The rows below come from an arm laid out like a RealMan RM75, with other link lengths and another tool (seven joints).
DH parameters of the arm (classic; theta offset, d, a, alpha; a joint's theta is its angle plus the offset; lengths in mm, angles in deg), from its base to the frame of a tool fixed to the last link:
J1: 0 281.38 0 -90
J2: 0 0 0 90
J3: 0 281.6 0 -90
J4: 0 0 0 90
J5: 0 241.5 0 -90
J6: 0 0 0 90
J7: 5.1 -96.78 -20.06 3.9
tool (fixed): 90 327.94 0 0
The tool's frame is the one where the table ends.
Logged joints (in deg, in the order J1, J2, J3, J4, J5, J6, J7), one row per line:
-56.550 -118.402 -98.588 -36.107 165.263 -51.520 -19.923
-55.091 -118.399 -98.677 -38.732 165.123 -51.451 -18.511
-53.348 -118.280 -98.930 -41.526 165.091 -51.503 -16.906
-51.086 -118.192 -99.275 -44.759 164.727 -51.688 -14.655
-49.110 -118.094 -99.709 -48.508 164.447 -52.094 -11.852
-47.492 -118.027 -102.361 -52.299 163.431 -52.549 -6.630
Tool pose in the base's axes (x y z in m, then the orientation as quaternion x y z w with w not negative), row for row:
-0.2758 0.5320 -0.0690 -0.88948 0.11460 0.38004 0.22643
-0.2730 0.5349 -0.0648 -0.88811 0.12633 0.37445 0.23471
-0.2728 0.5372 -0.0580 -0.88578 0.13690 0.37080 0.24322
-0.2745 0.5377 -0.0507 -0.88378 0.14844 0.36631 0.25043
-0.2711 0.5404 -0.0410 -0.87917 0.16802 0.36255 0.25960
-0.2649 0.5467 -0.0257 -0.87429 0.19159 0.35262 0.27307
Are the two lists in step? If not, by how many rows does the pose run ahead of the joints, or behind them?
They are in step.
